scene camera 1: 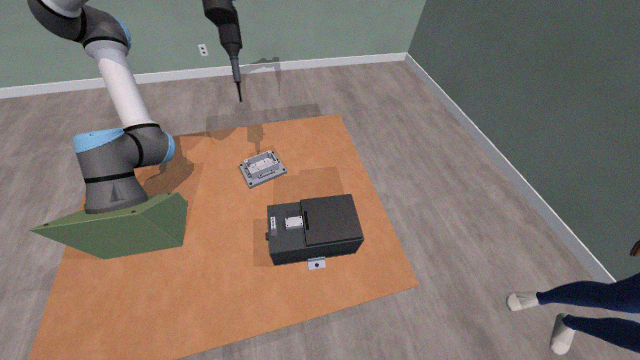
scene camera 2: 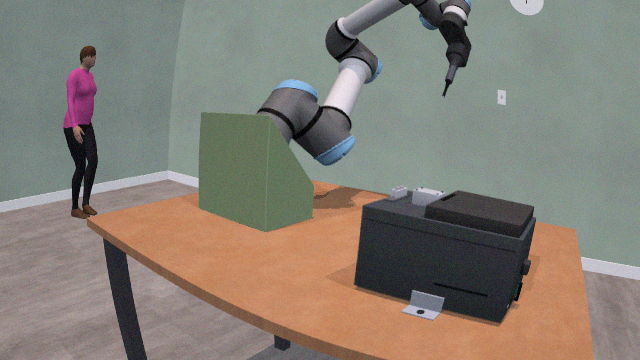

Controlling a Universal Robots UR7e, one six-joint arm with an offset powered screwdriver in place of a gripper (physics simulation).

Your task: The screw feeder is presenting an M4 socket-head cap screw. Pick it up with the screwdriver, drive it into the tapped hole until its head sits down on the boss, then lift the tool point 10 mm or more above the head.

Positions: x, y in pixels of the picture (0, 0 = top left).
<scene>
A dark screw feeder [scene camera 1: 288, 241]: 0.69 m from the lens. A dark lid [scene camera 1: 331, 219]: 0.70 m from the lens.
</scene>
